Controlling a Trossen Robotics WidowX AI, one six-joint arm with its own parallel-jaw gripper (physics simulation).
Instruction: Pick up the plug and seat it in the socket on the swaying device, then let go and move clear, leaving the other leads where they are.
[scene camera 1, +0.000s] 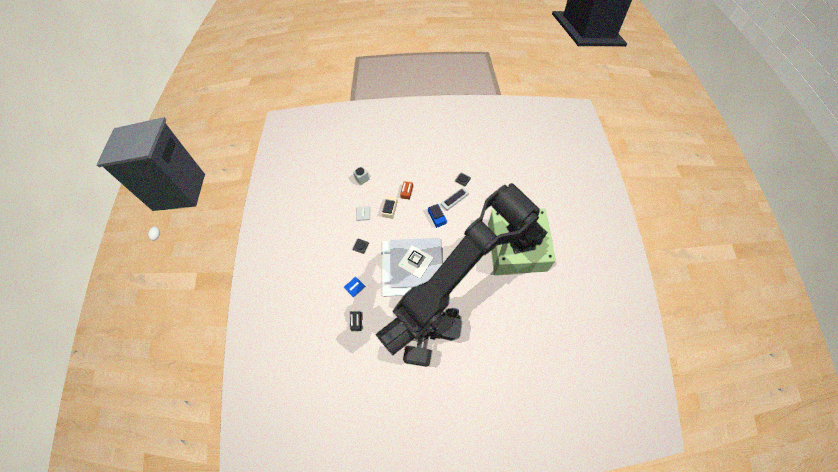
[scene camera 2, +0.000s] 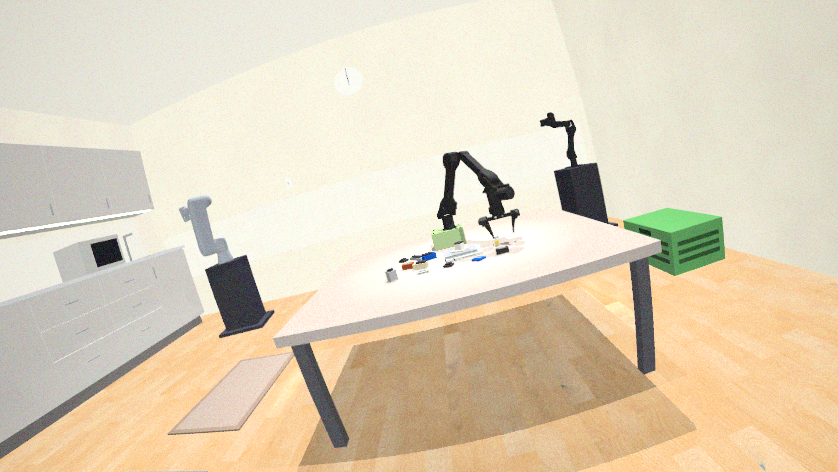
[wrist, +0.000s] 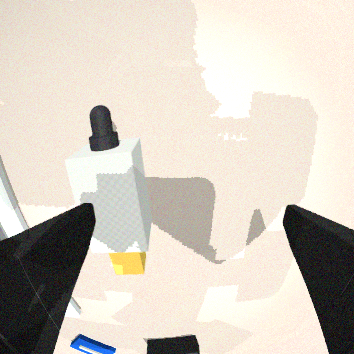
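Observation:
The plug (scene camera 2: 497, 240) (wrist: 112, 200) has a white body, a yellow tip and a black cable boot. It lies on the table in the wrist view, left of centre; the arm hides it in scene camera 1. My gripper (scene camera 1: 433, 341) (scene camera 2: 503, 233) (wrist: 192, 214) is open and empty, above the table near the plug. In the wrist view its left fingertip overlaps the plug's lower left side, and the right one is well apart from it. The socket (scene camera 1: 409, 255) is a dark-rimmed square on a white plate, on the grey device (scene camera 1: 431, 245), partly hidden by the arm.
A blue slotted piece (scene camera 1: 354, 286) (scene camera 2: 479, 258) (wrist: 95, 345) and a black slotted block (scene camera 1: 355, 321) (scene camera 2: 502, 250) (wrist: 172, 345) lie near the device. An orange block (scene camera 1: 406, 189), a beige block (scene camera 1: 388, 207), a blue block (scene camera 1: 436, 215) and a grey block (scene camera 1: 361, 175) lie beyond it.

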